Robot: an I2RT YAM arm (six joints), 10 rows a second.
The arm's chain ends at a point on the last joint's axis. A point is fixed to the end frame.
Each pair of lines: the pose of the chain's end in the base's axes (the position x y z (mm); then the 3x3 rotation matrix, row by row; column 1 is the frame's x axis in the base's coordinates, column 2 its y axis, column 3 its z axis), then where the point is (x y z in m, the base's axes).
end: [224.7 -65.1 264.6], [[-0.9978 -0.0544 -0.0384], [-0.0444 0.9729 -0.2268], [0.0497 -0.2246 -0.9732]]
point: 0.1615 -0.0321 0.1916
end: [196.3 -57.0 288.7], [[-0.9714 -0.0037 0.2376], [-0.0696 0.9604 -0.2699], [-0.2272 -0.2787 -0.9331]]
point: 0.1554 -0.0289 0.1994
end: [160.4 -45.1 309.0], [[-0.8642 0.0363 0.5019], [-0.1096 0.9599 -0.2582], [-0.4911 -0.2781 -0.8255]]
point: 0.1453 -0.0186 0.2116
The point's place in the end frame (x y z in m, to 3 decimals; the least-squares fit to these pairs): 0.058 0.052 0.066
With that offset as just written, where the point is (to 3 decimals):
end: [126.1 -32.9 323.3], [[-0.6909 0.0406 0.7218], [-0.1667 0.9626 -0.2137], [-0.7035 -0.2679 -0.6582]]
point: 0.136 -0.007 0.225
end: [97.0 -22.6 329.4], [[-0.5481 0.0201 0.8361], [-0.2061 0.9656 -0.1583], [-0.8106 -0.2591 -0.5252]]
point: 0.121 0.005 0.234
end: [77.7 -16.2 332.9], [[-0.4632 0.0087 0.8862], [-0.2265 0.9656 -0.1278], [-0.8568 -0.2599 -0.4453]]
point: 0.110 0.012 0.240
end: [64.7 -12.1 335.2], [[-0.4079 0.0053 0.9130], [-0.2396 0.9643 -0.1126], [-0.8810 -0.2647 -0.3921]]
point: 0.102 0.017 0.244
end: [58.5 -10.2 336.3], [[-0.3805 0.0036 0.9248], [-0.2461 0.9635 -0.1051], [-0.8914 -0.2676 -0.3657]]
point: 0.098 0.019 0.247
